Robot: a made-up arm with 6 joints.
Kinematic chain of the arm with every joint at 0, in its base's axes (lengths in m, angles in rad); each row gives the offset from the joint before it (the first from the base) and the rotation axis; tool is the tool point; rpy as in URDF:
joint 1: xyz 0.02 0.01 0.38 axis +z
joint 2: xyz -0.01 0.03 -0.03 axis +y
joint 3: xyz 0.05 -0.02 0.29 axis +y
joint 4: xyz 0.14 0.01 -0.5 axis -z
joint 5: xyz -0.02 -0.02 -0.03 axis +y
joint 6: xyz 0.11 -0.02 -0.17 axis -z
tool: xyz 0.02 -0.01 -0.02 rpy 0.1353 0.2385 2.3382
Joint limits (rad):
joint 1: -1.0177..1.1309
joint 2: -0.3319..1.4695
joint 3: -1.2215..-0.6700
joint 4: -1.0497..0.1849
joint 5: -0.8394..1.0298
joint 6: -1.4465..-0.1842
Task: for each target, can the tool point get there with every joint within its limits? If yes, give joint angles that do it. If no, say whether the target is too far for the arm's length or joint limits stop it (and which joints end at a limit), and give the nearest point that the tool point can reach.
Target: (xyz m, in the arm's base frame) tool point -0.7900 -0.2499 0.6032
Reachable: no: joint limits stop it (at a limit: joint 2, joint 3, joint 4, joint 5, joint 6) | nearest point -0.1991 -0.0603 -0.1943 | short by 1.011 m
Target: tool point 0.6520 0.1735 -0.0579
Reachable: yes | joints 0.1759 0.5907 -0.9560 -0.8569 0.2168 -0.9323
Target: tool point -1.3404 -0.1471 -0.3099
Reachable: no: too far | nearest point -0.2131 -0.0169 -0.1998 | short by 1.140 m
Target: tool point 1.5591 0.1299 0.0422
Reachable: no: too far | nearest point 0.8569 0.0752 0.1817 | short by 0.718 m
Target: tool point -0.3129 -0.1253 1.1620
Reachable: no: joint limits stop it (at a limit: joint 1, joint 2, joint 3, joint 4, joint 5, joint 6) | nearest point 0.2323 -0.4555 0.9679 | short by 0.666 m
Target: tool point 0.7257 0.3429 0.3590
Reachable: yes | joints 0.4558 0.2445 -0.9928 0.0353 -0.4411 -1.1658
